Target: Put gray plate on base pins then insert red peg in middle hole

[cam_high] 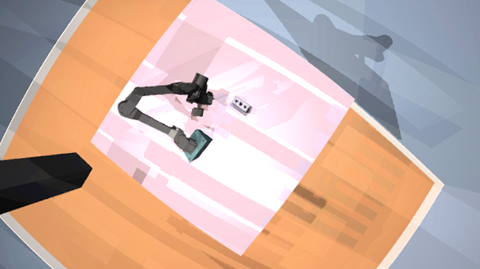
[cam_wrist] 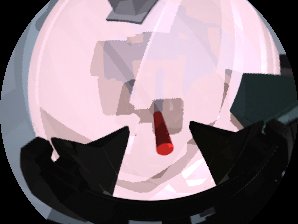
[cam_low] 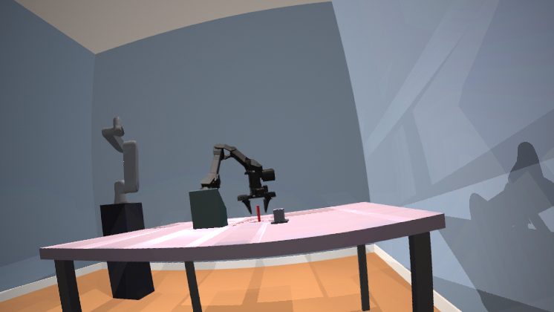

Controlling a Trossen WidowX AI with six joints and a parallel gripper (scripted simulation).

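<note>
Right now my gripper tip is right at the red peg. From my gripper tip the other things lie so: dark base: 130 mm ahead, 190 mm to the right, 30 mm below; then gray plate: 130 mm ahead, 190 mm to the right.
</note>
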